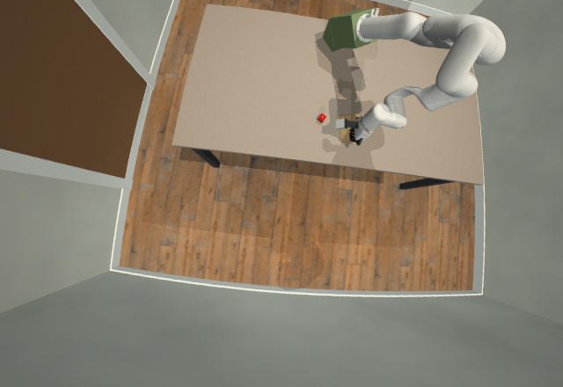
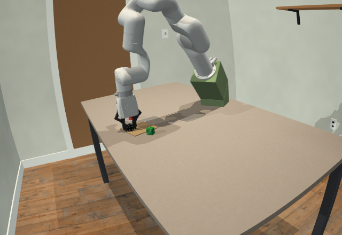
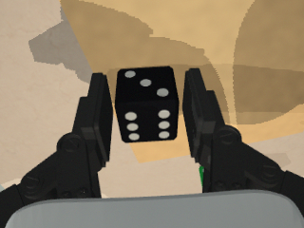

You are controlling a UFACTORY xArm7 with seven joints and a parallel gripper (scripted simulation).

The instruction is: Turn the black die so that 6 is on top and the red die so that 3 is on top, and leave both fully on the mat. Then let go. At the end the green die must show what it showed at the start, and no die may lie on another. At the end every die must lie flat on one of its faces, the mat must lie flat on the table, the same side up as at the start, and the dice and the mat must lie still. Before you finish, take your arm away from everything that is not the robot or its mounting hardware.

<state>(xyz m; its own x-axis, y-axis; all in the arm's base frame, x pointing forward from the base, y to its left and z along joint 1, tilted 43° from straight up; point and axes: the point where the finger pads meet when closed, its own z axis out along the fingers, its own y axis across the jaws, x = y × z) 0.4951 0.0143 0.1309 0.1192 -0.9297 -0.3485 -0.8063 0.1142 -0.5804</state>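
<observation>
Now: the black die 1 cm below my hand. Round my hand: tan mat 4 cm behind, 2 cm below, 1 cm to the right; red die 17 cm to the right, 5 cm behind, 1 cm below; green die 9 cm to the left, 8 cm behind, 1 cm below.
</observation>
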